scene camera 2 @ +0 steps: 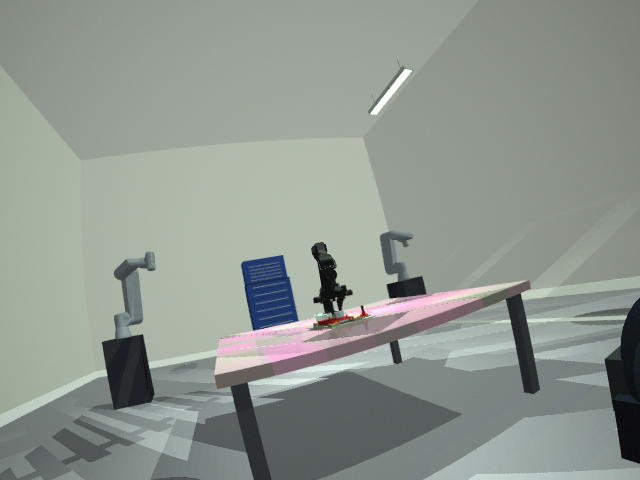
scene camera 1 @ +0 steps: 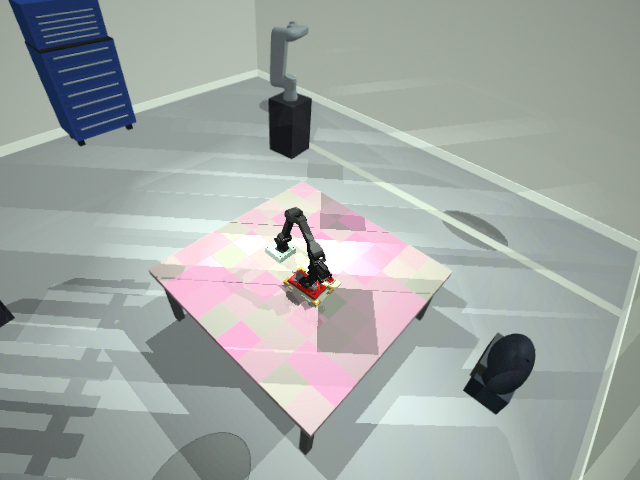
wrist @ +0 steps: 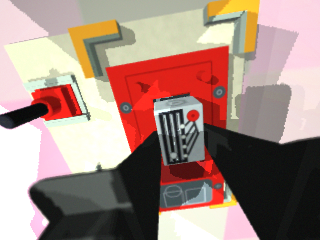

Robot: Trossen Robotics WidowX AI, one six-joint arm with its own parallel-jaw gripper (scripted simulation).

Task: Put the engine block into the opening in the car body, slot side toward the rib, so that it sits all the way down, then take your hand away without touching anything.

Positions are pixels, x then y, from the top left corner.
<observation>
The gripper (wrist: 179, 132) holds a grey engine block (wrist: 180, 126).
</observation>
